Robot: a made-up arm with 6 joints.
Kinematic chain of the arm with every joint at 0, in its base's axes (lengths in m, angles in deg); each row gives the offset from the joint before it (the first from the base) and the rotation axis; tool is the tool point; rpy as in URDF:
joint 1: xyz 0 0 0.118 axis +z
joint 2: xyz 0 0 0 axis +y
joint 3: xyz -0.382 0 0.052 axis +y
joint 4: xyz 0.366 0 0.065 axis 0.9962 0 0.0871
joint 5: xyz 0 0 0 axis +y
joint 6: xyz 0.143 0 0.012 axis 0.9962 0 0.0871
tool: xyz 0 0 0 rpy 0 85 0
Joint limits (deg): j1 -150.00..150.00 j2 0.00..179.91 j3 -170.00..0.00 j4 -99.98..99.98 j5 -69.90..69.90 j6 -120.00..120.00
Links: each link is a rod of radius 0.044 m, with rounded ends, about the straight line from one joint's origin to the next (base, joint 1, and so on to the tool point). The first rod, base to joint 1, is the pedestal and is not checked.
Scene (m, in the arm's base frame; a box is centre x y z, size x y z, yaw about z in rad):
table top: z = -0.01
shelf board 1: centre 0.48 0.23 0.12 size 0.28 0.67 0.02 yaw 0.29
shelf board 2: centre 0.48 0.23 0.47 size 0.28 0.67 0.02 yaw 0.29
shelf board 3: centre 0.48 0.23 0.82 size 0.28 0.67 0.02 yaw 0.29
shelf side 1: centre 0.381 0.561 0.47 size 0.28 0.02 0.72 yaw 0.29
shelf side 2: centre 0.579 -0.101 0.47 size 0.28 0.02 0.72 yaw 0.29
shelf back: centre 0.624 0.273 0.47 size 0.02 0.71 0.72 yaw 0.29
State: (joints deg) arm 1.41 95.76 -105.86 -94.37 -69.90 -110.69
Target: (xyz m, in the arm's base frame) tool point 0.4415 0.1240 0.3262
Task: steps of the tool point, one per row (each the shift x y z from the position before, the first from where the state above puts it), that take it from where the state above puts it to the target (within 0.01 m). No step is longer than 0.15 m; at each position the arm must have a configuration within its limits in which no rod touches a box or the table.
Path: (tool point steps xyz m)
1: -0.0678 -0.0403 0.0222
2: -0.0713 -0.0266 0.0072
3: -0.0701 -0.0132 -0.0077
4: -0.0644 -0.0015 -0.0217
5: 0.0401 -0.0080 -0.0964
6: 0.0146 0.0020 -0.1017
7: -0.0119 0.0099 -0.0998
8: 0.0601 0.0083 0.0147
9: 0.0634 0.0182 0.0001
10: 0.0625 0.0290 -0.0148

